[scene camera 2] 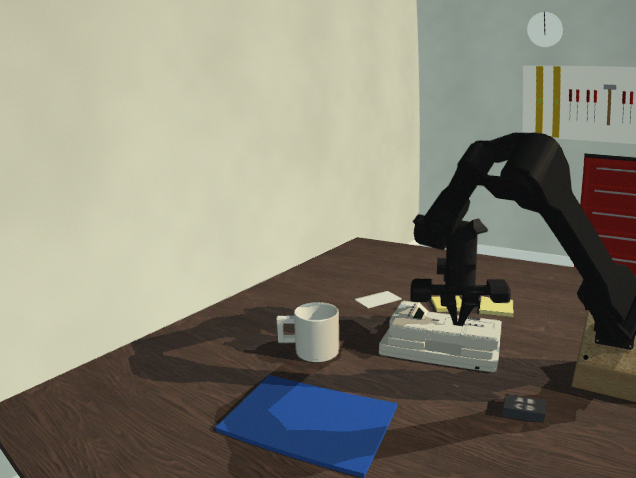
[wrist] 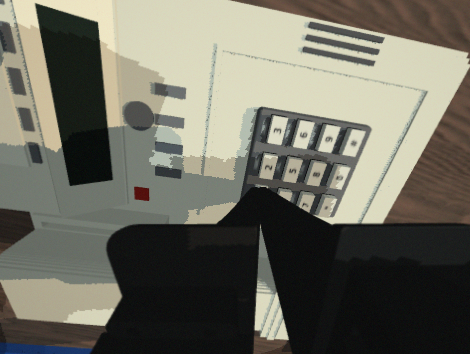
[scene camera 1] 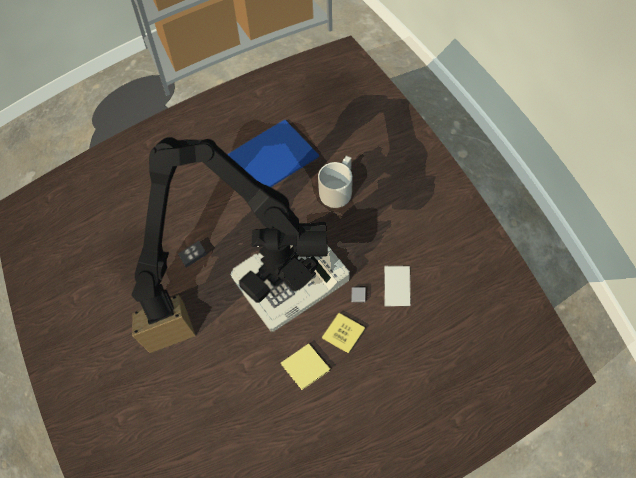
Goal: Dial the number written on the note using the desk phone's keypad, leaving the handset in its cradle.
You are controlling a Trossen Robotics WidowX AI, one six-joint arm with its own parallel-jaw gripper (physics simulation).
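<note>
The cream desk phone lies on the table, its handset along one side in the cradle. My gripper is shut and empty, pointing down at the keypad. In the wrist view its tips cover the "1" key and partly hide the "4"; whether they touch is unclear. Keys 3, 6, 9, # and 2, 5, 8, 0 show. The dark display shows no readable digits. The yellow note bears small writing, apparently 111-849-0904, the last line blurry.
A white mug stands near the phone, beyond it a blue folder. A dark ABCD block, a grey cube, a white card and a blank yellow pad lie around the phone.
</note>
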